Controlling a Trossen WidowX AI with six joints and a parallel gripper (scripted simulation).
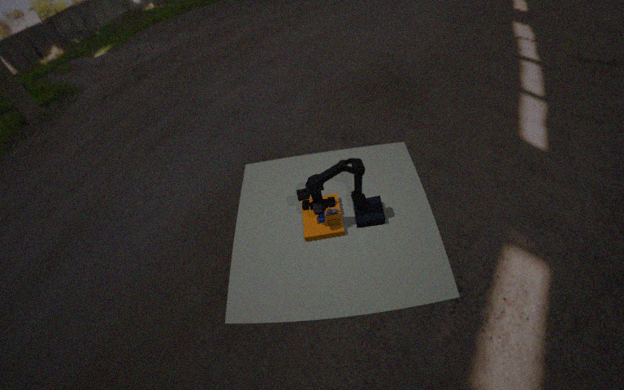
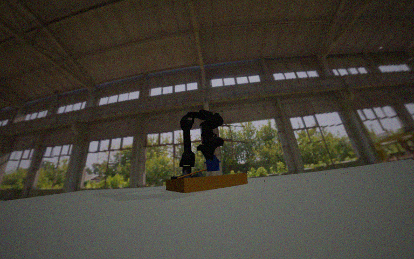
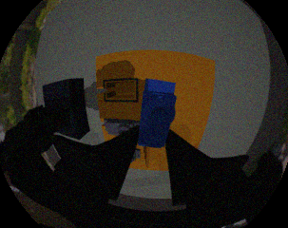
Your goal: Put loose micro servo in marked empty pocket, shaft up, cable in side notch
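Now: gripper tip 100 mm above the orange deck, 50 mm short of it and 30 mm to the left of it.
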